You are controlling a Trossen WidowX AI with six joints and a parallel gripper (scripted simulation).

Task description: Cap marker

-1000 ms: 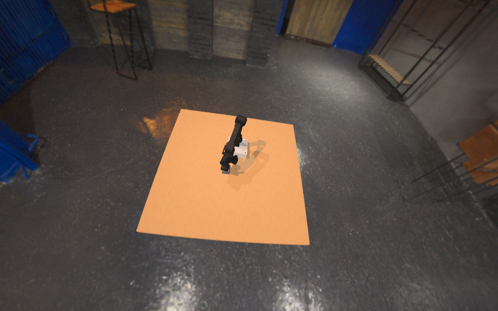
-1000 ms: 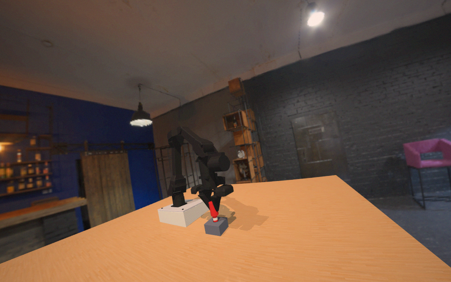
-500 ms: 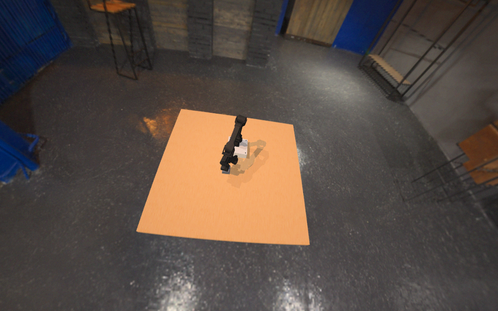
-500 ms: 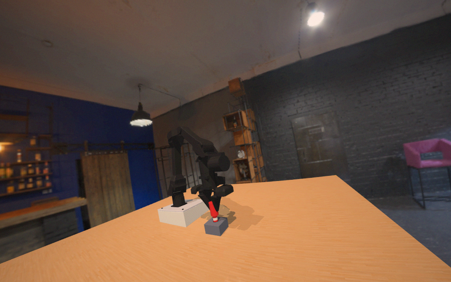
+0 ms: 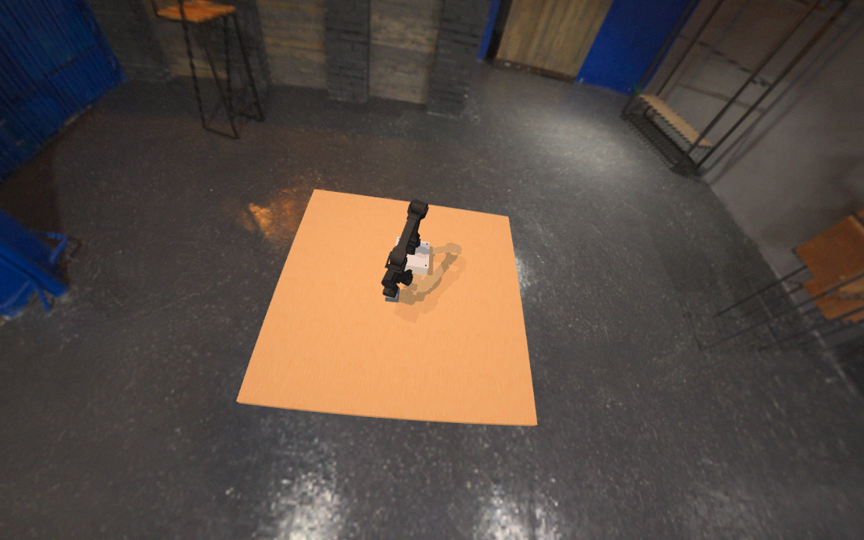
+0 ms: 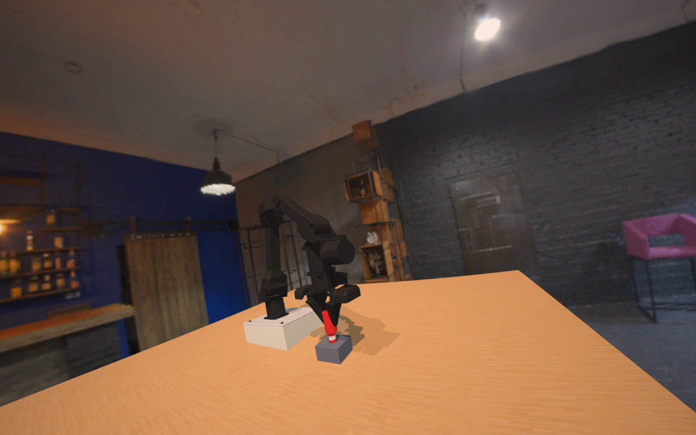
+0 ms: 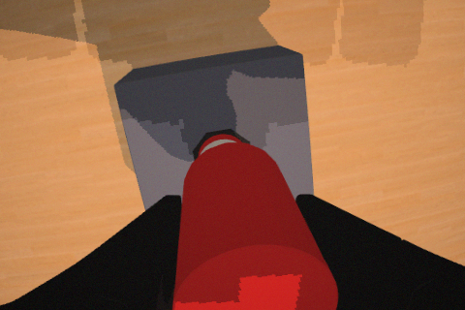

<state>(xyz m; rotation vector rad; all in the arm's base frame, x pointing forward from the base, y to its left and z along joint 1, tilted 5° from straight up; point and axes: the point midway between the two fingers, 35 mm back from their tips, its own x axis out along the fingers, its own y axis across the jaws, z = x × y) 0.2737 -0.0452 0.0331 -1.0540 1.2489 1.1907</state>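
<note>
Now: the red cap 10 mm above my gripper tip.
</note>
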